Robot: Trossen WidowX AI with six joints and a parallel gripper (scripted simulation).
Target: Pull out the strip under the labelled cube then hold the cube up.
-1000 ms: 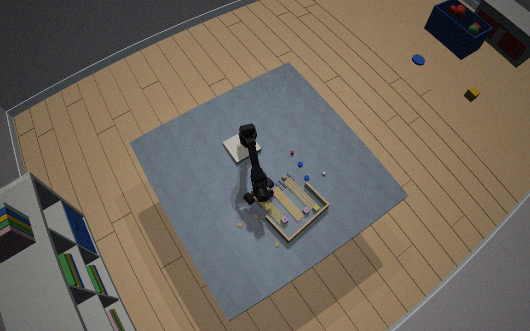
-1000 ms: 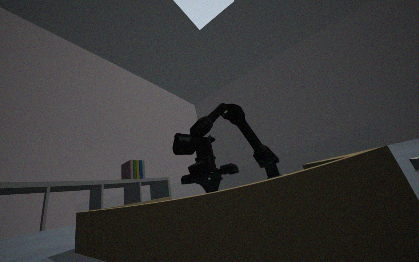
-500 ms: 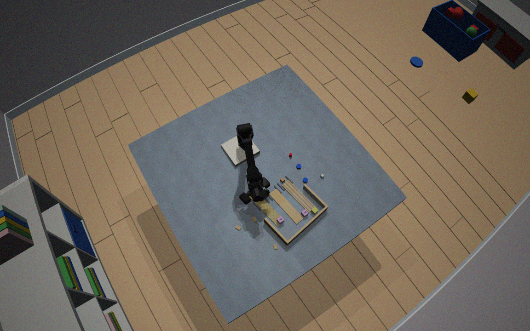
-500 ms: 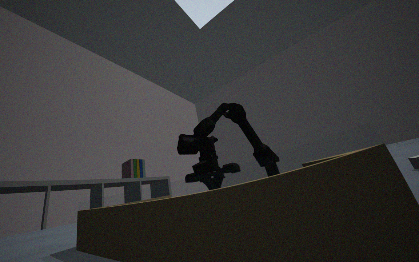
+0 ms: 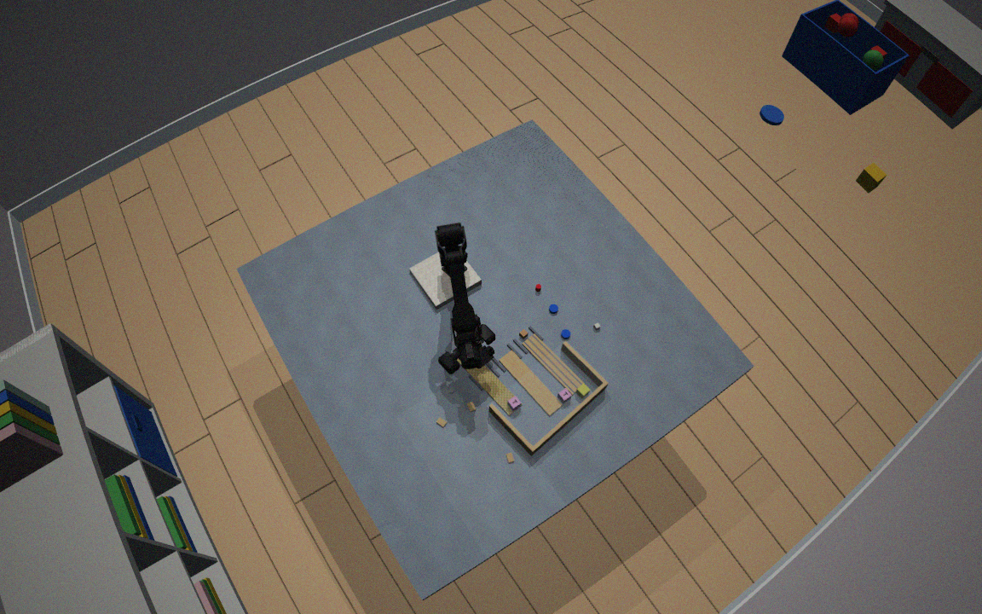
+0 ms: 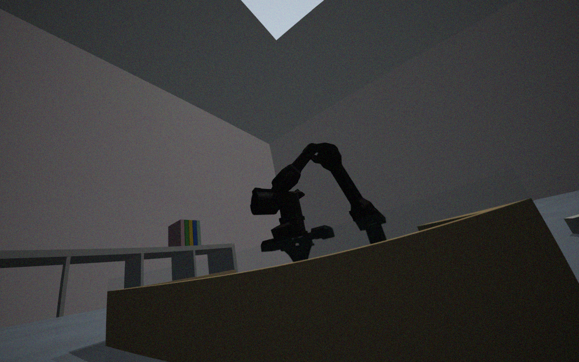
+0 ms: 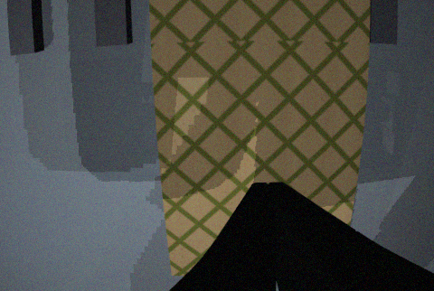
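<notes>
The strip lies 10 cm ahead of my gripper tip. The rest, counted from my gripper tip: red piece 3 cm behind, 35 cm to the left.
</notes>
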